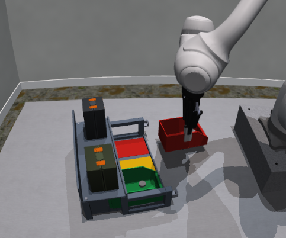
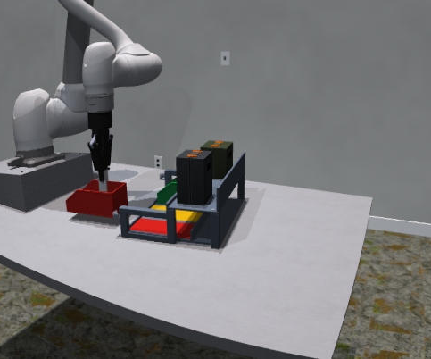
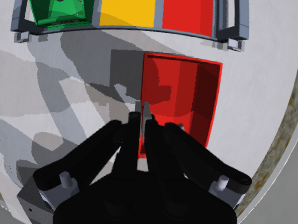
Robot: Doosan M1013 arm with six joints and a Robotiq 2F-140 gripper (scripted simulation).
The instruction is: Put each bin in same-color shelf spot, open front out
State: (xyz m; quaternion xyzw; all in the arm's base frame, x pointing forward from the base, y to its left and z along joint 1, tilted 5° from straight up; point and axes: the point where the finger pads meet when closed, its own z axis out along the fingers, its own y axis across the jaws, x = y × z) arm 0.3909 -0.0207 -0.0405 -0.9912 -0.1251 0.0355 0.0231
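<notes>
Right now my hand is 1 cm short of the red bin, 5 cm to the left of it and 4 cm above it. From my hand the other things lie so: green bin: 18 cm ahead, 20 cm to the left, 6 cm below.
</notes>
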